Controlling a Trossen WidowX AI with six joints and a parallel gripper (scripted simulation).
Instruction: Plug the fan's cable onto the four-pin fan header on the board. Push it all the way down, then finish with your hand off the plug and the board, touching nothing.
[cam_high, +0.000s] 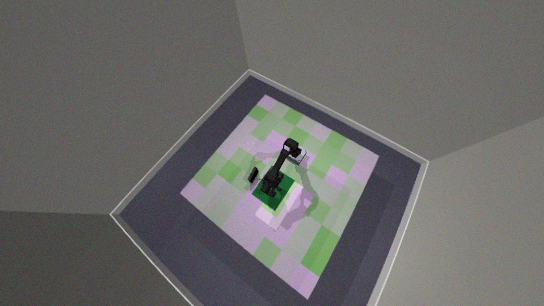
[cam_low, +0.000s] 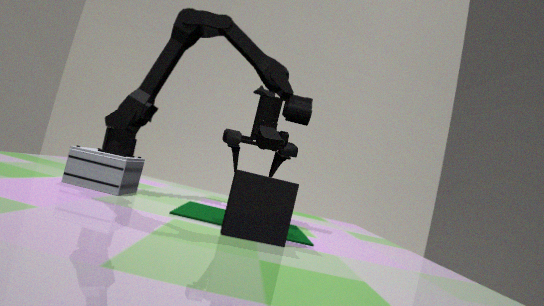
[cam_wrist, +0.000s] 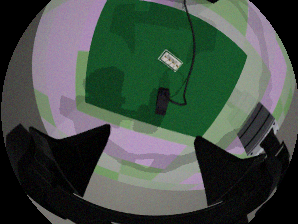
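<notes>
Right now the fan plug is 1 cm behind my gripper tip, 1 cm to the left of it and 9 cm below it. The rest, counted from my gripper tip: green board 1 cm ahead, 4 cm to the right, 13 cm below; then black fan 5 cm ahead, 22 cm to the right, 5 cm below.
</notes>
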